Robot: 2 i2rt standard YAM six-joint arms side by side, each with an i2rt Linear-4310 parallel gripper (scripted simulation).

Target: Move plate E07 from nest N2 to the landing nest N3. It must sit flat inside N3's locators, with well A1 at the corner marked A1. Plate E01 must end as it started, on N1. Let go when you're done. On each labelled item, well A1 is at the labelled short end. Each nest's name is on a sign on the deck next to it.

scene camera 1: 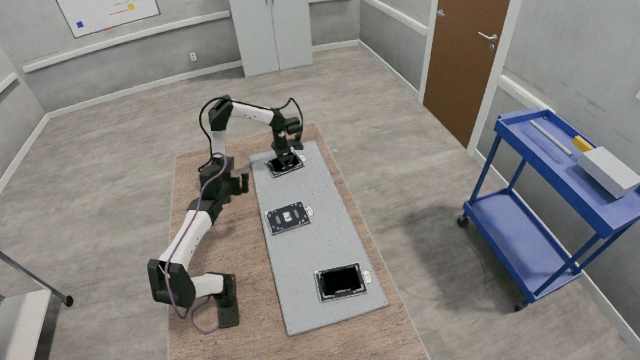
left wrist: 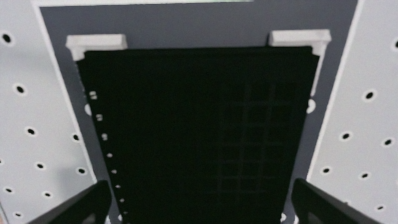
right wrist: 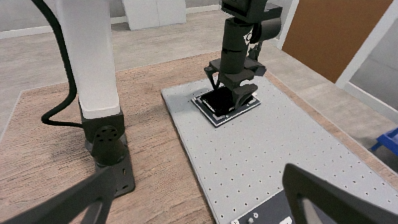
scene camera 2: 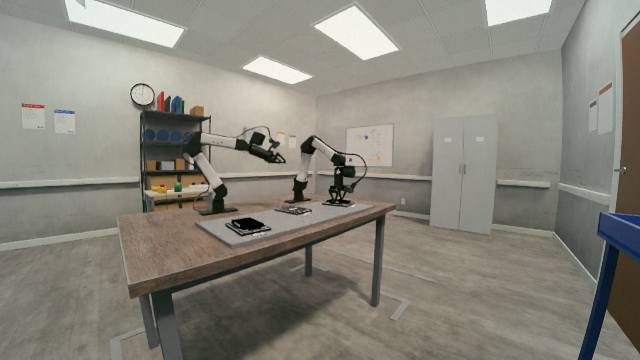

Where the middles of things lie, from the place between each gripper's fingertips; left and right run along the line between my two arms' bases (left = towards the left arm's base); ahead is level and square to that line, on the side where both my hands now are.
My left hand is 40 mm past the nest N3 (scene camera 1: 301, 210), 320 mm to the left of it and 20 mm above it.
The nest N3 lies 250 mm below my right hand, 150 mm ahead of it and 40 mm to the right of it.
